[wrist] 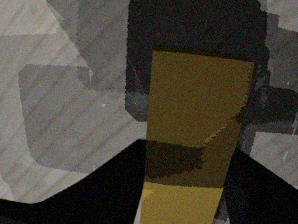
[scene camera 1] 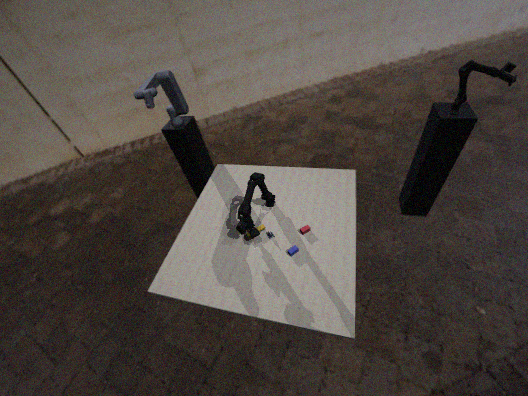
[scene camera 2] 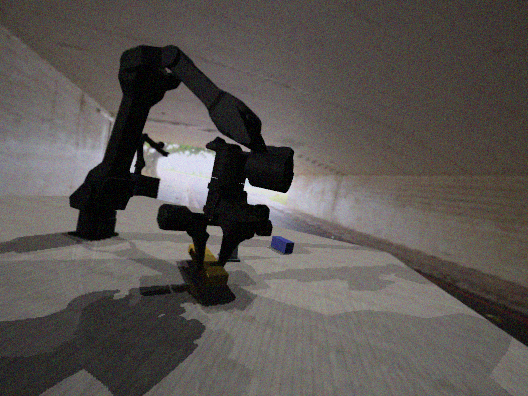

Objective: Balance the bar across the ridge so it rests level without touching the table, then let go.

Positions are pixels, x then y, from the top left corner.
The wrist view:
my gripper: 186, 153
yellow bar: 197, 97, held by my gripper
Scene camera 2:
my gripper: 209, 269
